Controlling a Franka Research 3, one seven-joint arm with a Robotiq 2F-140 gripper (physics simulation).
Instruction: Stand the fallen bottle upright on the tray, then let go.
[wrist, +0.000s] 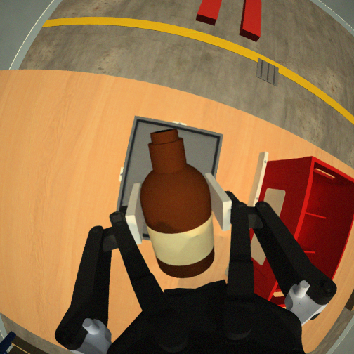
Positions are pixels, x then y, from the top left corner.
Labels:
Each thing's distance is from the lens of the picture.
my gripper (173, 189): 0.21 m
brown bottle (175, 199): 0.16 m

